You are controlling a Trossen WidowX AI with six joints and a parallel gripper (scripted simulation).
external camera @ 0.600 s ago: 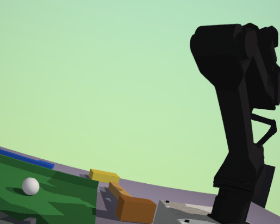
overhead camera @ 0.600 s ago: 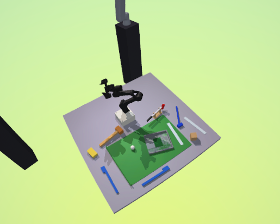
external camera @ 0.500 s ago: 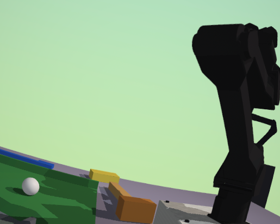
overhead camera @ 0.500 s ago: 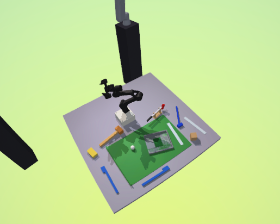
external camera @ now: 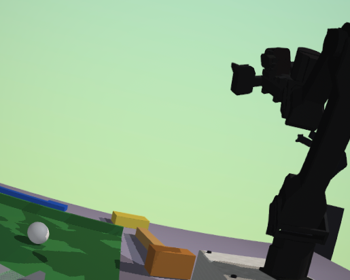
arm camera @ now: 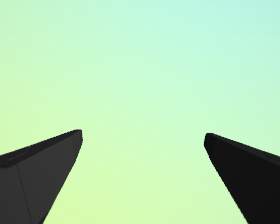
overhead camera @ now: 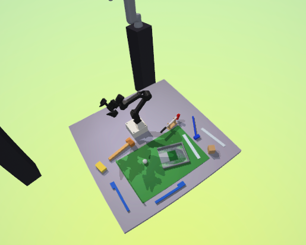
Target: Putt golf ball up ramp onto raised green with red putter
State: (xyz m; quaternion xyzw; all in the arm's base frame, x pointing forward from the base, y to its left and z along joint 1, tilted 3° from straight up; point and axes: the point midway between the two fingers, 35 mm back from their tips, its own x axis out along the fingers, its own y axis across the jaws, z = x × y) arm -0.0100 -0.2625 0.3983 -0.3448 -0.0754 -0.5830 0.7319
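Now: the red putter 24 cm ahead of my gripper tip, 54 cm to the left of it and 43 cm below it. The rest, counted from my gripper tip: white golf ball 38 cm ahead, 8 cm to the left, 46 cm below; yellow block 14 cm ahead, 26 cm to the right, 47 cm below; wooden stand 24 cm ahead, 56 cm to the left, 45 cm below.
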